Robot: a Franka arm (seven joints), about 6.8 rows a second.
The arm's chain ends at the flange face. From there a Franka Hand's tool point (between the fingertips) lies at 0.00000 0.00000 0.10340 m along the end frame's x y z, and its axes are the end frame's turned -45 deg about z.
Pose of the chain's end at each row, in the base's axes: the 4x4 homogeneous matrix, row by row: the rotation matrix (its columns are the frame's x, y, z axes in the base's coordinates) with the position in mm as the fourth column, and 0 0 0 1 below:
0.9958 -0.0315 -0.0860 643.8; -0.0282 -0.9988 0.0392 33.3; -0.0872 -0.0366 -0.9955 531.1; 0 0 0 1
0.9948 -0.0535 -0.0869 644.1; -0.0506 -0.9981 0.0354 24.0; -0.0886 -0.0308 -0.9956 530.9; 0 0 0 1
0.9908 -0.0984 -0.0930 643.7; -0.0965 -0.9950 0.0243 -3.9; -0.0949 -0.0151 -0.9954 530.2; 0 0 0 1
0.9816 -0.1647 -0.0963 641.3; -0.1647 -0.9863 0.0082 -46.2; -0.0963 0.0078 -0.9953 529.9; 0 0 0 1
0.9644 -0.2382 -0.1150 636.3; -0.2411 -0.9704 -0.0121 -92.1; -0.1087 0.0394 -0.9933 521.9; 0 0 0 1
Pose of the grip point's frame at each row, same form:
0.7264 0.6819 -0.0860 634.9; 0.6863 -0.7262 0.0392 37.4; -0.0358 -0.0875 -0.9955 428.2; 0 0 0 1
0.7413 0.6656 -0.0869 635.1; 0.6700 -0.7415 0.0354 27.7; -0.0409 -0.0844 -0.9956 428.0; 0 0 0 1
0.7702 0.6310 -0.0930 634.1; 0.6353 -0.7718 0.0243 -1.4; -0.0564 -0.0778 -0.9954 427.3; 0 0 0 1
0.8106 0.5776 -0.0963 631.3; 0.5810 -0.8139 0.0082 -45.4; -0.0736 -0.0626 -0.9953 427.0; 0 0 0 1
0.8504 0.5135 -0.1150 624.4; 0.5157 -0.8567 -0.0121 -93.4; -0.1047 -0.0490 -0.9933 419.2; 0 0 0 1

